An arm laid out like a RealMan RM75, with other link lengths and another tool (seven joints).
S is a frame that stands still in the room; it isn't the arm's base.
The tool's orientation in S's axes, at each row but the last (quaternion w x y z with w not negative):
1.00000, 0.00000, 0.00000, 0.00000
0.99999, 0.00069, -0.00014, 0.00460
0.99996, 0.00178, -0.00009, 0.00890
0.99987, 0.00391, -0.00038, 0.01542
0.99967, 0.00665, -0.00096, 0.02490
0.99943, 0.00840, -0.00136, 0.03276
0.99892, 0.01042, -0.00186, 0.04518
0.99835, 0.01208, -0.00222, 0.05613
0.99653, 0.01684, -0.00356, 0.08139
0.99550, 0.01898, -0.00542, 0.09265
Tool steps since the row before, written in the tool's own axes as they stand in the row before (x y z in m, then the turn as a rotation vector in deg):
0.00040, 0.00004, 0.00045, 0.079, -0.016, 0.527
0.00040, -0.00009, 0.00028, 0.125, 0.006, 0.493
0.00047, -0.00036, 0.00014, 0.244, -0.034, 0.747
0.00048, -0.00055, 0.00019, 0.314, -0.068, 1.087
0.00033, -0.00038, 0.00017, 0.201, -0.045, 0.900
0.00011, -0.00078, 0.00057, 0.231, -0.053, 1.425
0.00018, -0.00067, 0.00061, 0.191, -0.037, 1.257
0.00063, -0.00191, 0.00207, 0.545, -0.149, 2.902
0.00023, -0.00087, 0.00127, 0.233, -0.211, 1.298
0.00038, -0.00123, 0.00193, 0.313, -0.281, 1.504
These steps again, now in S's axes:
0.00040, 0.00004, 0.00045, 0.079, -0.016, 0.527
0.00040, -0.00009, 0.00028, 0.125, 0.006, 0.493
0.00048, -0.00035, 0.00014, 0.244, -0.032, 0.747
0.00050, -0.00054, 0.00019, 0.315, -0.067, 1.087
0.00035, -0.00037, 0.00017, 0.202, -0.047, 0.900
0.00016, -0.00078, 0.00056, 0.231, -0.062, 1.425
0.00024, -0.00066, 0.00060, 0.190, -0.046, 1.257
0.00083, -0.00188, 0.00203, 0.549, -0.158, 2.901
0.00036, -0.00086, 0.00124, 0.259, -0.215, 1.293
0.00059, -0.00121, 0.00189, 0.349, -0.277, 1.497

